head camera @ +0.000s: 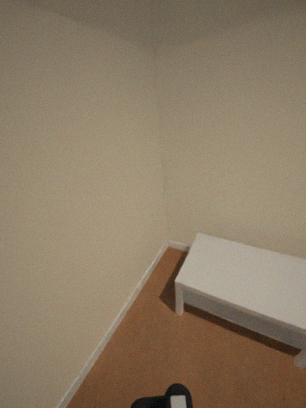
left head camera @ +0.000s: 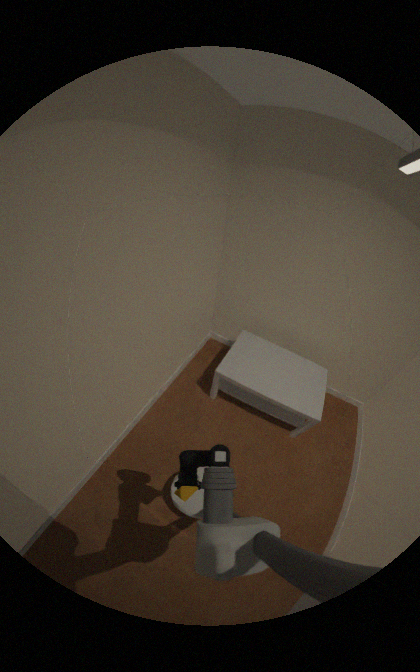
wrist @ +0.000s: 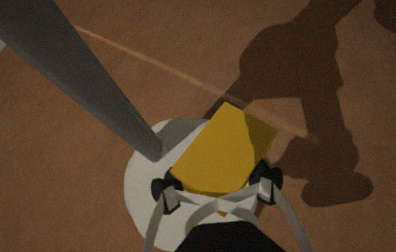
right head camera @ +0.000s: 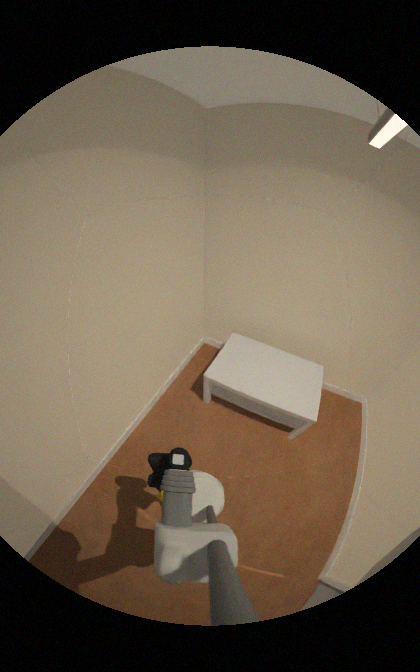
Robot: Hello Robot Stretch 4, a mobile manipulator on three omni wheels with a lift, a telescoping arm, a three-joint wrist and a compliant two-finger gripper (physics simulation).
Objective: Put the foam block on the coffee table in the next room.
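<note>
The yellow foam block [wrist: 222, 150] [left head camera: 186, 493] is held between the two fingertips of my gripper [wrist: 217, 178], which is shut on it. The block is tilted and hangs above the edge of my white round base in the wrist view. A small yellow sliver of the block [right head camera: 160, 496] shows beside the wrist in the right head view. The white coffee table [head camera: 245, 275] [left head camera: 272, 372] [right head camera: 265, 372] stands ahead and to the right, near the room corner, apart from the gripper. In the head camera view, the fingers and block do not show.
My white round base [wrist: 142, 200] [left head camera: 189, 510] [right head camera: 210, 492] is below the wrist. A beige wall [head camera: 75, 200] with a white skirting board runs along the left, and another wall [head camera: 235, 150] stands behind the table. A lamp [left head camera: 411, 164] [right head camera: 387, 131] hangs at upper right.
</note>
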